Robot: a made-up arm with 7 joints.
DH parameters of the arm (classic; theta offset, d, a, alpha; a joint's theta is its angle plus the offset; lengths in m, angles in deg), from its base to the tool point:
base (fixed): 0 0 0 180
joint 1: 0 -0.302 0 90
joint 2: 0 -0.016 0 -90
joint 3: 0 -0.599 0 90
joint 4: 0 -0.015 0 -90
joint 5: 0 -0.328 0 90
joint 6: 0 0 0 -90
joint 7: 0 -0.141 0 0
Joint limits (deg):
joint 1: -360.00..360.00
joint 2: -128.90..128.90
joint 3: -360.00..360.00
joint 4: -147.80..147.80
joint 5: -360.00..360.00
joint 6: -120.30..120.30
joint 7: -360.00..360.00
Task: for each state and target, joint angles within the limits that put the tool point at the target. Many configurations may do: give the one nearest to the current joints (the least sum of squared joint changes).
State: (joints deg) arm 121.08 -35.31 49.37 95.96 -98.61 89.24 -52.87
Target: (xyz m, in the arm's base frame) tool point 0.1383 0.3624 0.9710
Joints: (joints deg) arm 133.49 -52.37 44.15 79.87 -104.82 90.24 -52.87
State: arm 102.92 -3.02 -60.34 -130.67 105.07 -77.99 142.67
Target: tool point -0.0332 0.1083 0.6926
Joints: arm 106.85 20.73 -44.50 -146.98 97.13 -89.27 142.67
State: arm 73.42 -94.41 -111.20 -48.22 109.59 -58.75 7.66
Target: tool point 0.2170 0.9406 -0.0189
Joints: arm 111.91 -106.21 -108.01 -22.20 116.39 -49.63 7.66
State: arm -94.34 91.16 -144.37 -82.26 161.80 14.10 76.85
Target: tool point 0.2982 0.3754 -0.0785
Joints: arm -85.85 94.73 -139.81 -106.07 163.12 20.63 76.85
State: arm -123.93 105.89 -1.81 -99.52 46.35 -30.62 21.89
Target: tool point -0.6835 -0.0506 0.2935
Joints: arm -164.59 125.59 27.56 -92.32 50.78 -35.10 21.89
